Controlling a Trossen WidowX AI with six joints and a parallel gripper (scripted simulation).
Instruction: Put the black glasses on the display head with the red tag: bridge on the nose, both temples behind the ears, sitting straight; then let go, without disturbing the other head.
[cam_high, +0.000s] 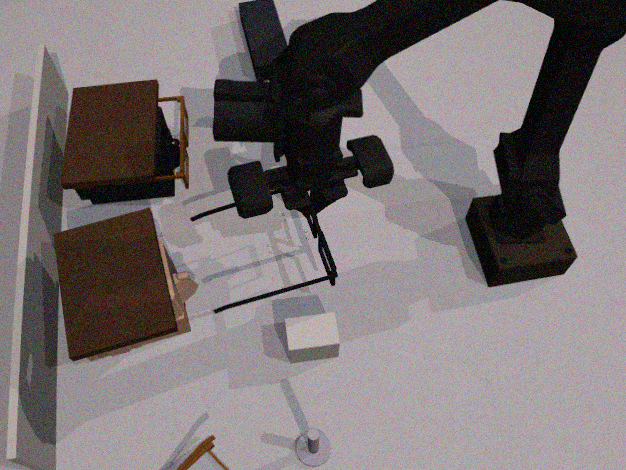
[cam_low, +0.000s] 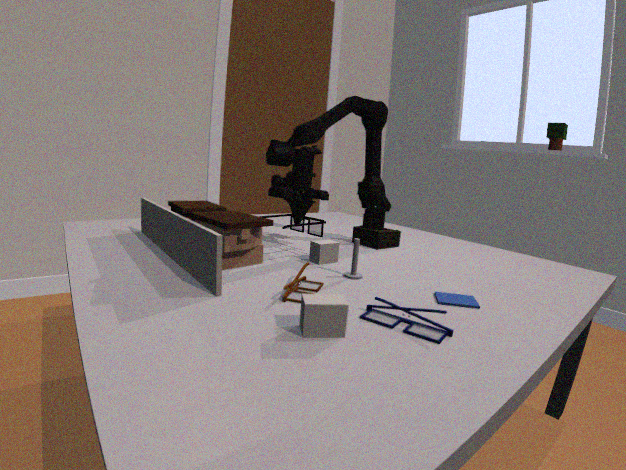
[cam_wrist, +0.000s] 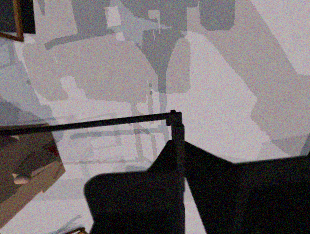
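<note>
My gripper tip is now 21 cm short of the peach head, 9 cm to the right of it and 1 cm above it. Also, from my gripper tip: wall panel: 35 cm ahead, 1 cm below; then dark head: 23 cm ahead, 12 cm to the right, 1 cm below; then post stand: 28 cm to the left, 4 cm below, 1 cm ahead.
</note>
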